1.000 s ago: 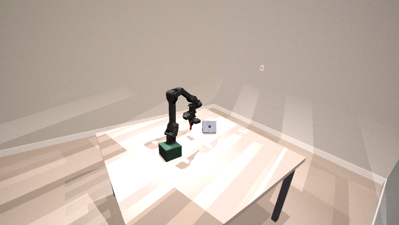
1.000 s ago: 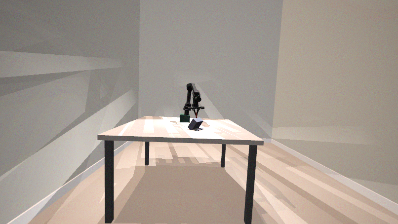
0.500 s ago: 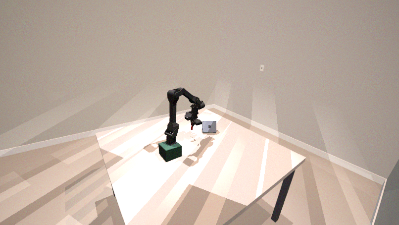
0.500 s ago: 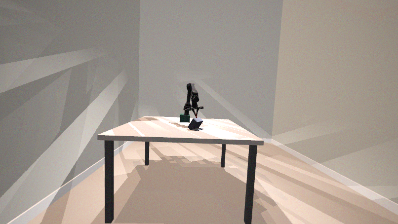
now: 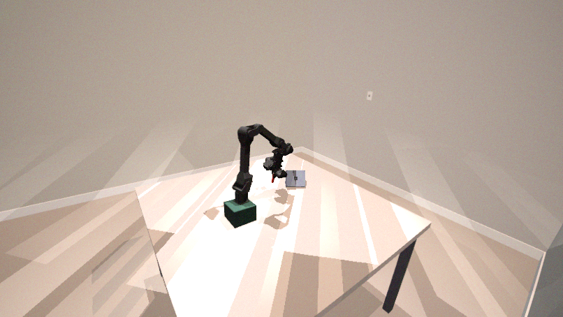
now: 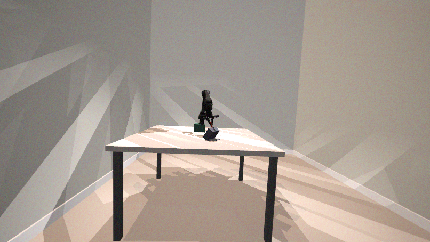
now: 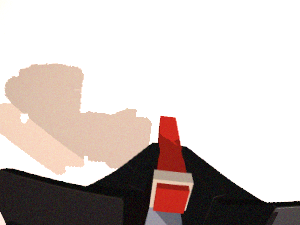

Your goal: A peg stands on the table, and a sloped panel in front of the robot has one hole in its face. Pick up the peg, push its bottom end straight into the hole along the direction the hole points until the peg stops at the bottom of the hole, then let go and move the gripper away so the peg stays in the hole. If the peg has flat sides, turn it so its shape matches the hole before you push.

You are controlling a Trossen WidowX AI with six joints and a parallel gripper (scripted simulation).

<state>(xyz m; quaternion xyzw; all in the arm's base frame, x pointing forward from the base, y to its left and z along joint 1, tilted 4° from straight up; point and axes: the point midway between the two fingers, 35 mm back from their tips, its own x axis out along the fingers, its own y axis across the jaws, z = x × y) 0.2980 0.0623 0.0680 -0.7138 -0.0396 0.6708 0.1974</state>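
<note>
Right now my gripper tip is 180 mm short of the panel, 30 mm to the left of it and 60 mm above it. Round my gripper tip: red square peg 20 mm above.
</note>
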